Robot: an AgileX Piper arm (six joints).
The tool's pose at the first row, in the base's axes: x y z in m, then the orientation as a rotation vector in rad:
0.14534, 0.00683, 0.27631, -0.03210, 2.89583, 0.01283
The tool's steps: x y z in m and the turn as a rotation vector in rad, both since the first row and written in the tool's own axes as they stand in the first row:
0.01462, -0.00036, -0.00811, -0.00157, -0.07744, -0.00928
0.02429, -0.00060, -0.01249, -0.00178, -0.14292, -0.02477
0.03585, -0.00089, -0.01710, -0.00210, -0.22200, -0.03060
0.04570, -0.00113, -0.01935, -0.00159, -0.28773, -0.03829
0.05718, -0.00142, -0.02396, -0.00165, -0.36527, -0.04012
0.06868, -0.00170, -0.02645, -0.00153, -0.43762, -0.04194
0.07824, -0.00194, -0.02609, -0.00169, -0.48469, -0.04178
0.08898, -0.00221, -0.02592, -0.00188, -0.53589, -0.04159
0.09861, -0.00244, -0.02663, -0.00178, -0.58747, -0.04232
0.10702, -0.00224, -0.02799, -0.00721, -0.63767, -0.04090
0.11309, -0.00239, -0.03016, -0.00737, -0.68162, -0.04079
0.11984, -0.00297, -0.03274, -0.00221, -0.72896, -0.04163
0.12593, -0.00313, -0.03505, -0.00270, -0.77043, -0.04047
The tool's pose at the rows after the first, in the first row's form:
0.12920, 0.00607, 0.28062, -0.04433, 2.81820, 0.01436
0.11876, 0.00558, 0.28251, -0.06467, 2.75227, 0.01273
0.10644, 0.00500, 0.28417, -0.07071, 2.67301, 0.01308
0.09635, 0.00453, 0.28396, -0.07918, 2.60701, 0.01184
0.08410, 0.00395, 0.28564, -0.07938, 2.52943, 0.01245
0.07235, 0.00340, 0.28525, -0.07963, 2.45704, 0.01274
0.06317, 0.00297, 0.28258, -0.07809, 2.41000, 0.01343
0.05280, 0.00248, 0.27980, -0.07643, 2.35883, 0.01418
0.04330, 0.00204, 0.27815, -0.07588, 2.30725, 0.01441
0.03481, 0.00205, 0.27742, -0.07357, 2.25711, 0.02168
0.02840, 0.00175, 0.27805, -0.07226, 2.21318, 0.02217
0.02124, 0.00100, 0.27891, -0.07123, 2.16584, 0.01621
0.01477, 0.00069, 0.27967, -0.06882, 2.12443, 0.01726

